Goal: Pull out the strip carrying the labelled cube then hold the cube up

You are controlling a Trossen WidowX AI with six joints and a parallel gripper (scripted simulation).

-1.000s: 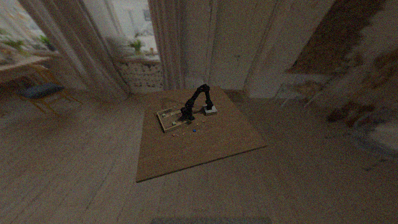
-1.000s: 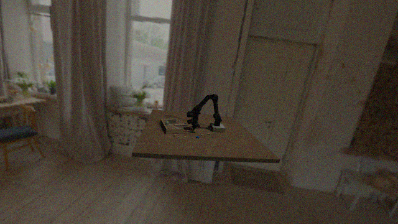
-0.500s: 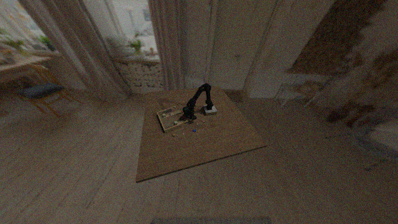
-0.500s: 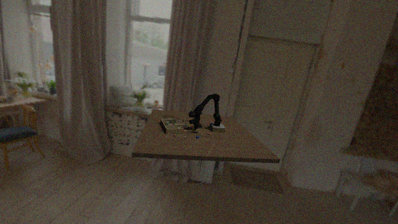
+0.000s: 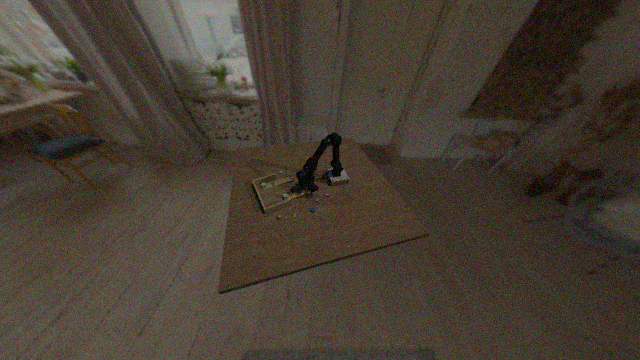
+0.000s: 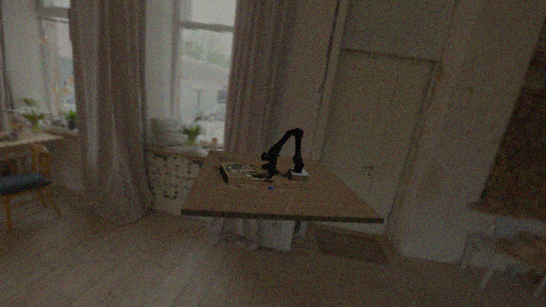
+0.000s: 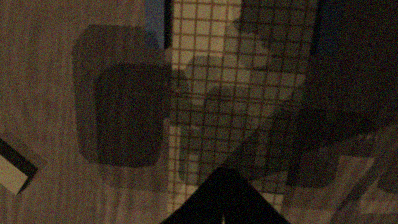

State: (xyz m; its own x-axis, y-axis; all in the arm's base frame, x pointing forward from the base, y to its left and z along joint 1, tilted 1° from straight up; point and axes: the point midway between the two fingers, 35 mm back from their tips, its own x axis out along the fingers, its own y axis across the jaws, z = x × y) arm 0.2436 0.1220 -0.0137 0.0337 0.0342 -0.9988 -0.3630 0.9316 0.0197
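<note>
The pale gridded strip is 90 mm ahead of my gripper tip and 30 mm to the left of it.
</note>
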